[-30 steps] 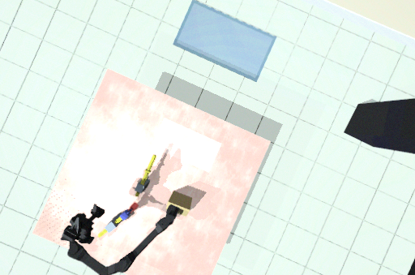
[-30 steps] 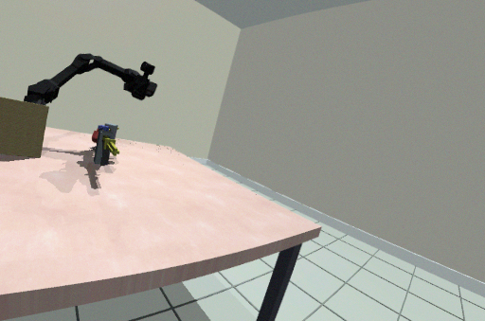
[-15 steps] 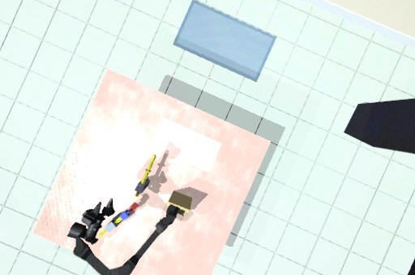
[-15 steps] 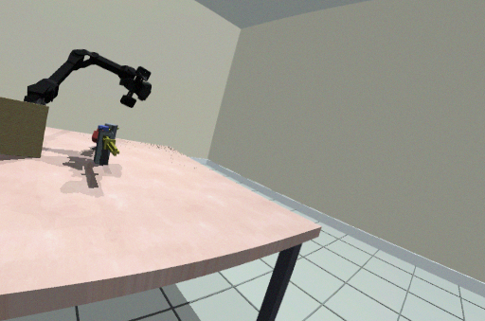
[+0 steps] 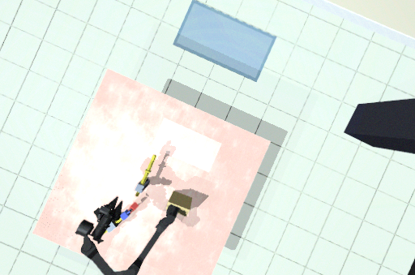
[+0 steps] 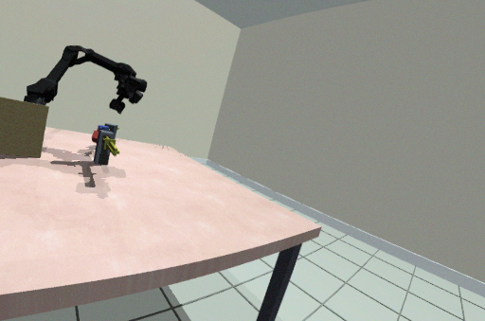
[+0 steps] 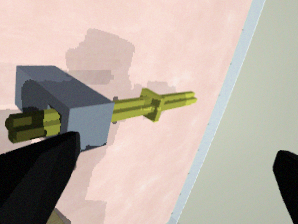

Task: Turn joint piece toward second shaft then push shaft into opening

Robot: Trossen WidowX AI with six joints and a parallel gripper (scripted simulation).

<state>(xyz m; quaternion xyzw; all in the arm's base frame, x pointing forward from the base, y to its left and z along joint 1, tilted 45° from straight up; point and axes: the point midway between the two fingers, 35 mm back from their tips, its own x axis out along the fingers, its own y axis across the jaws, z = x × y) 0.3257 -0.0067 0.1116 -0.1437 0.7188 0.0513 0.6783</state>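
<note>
The red joint piece lies 7 cm behind my gripper tip, 11 cm to the left of it and 16 cm below it.
</note>
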